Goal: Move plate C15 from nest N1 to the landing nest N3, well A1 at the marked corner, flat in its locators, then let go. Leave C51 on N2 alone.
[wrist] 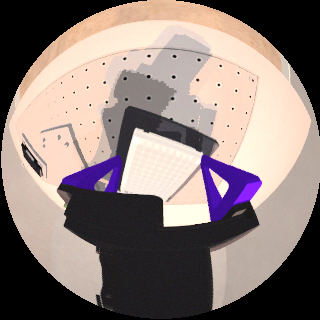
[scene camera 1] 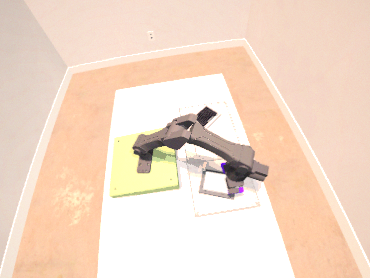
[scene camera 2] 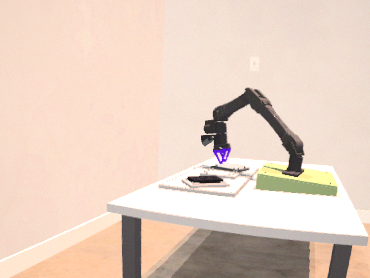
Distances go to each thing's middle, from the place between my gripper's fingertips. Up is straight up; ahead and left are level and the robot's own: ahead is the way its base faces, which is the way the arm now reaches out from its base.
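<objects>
White multi-well plate (wrist: 155,164): 1 cm below my hand, 4 cm behind.
</objects>
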